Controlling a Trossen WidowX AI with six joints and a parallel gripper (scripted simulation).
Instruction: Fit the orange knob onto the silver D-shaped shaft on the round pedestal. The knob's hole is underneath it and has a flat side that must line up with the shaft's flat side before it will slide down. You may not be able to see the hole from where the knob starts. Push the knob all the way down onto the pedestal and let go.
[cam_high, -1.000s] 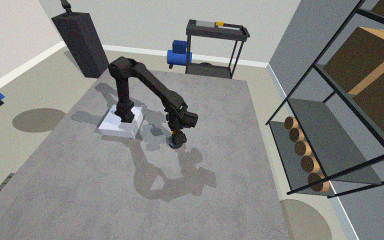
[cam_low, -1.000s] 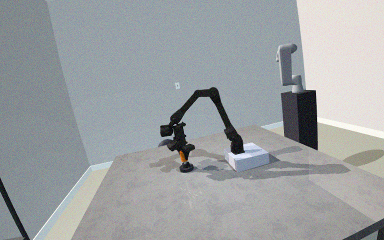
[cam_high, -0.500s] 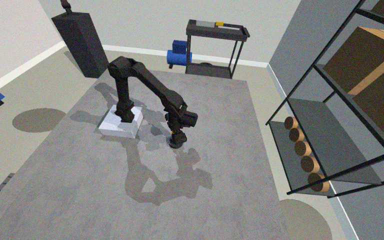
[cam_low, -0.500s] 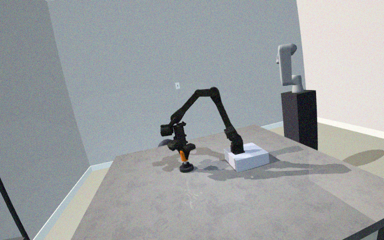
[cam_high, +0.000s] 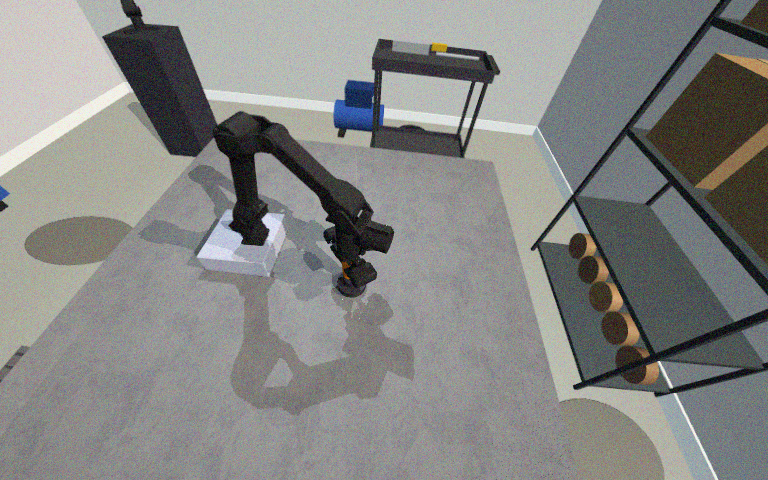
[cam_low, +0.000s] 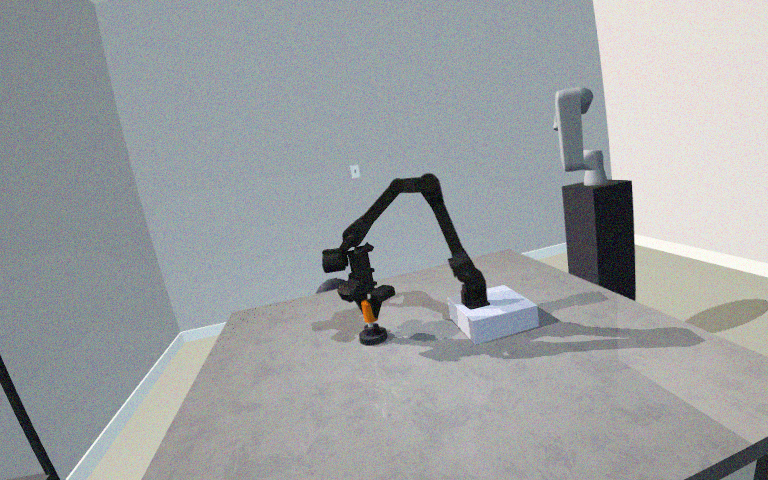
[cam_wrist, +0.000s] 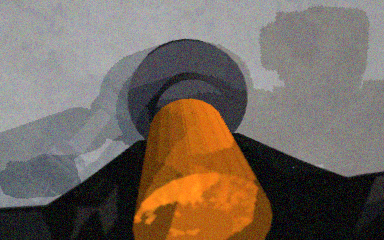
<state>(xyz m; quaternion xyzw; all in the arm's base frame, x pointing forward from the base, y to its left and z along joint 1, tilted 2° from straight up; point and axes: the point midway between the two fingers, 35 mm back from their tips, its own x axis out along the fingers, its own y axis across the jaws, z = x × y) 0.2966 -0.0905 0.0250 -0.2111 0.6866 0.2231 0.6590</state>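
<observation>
My gripper tip is 1 cm short of the round black pedestal and 4 cm above it. The rest, counted from my gripper tip: orange knob: 3 cm above.
</observation>
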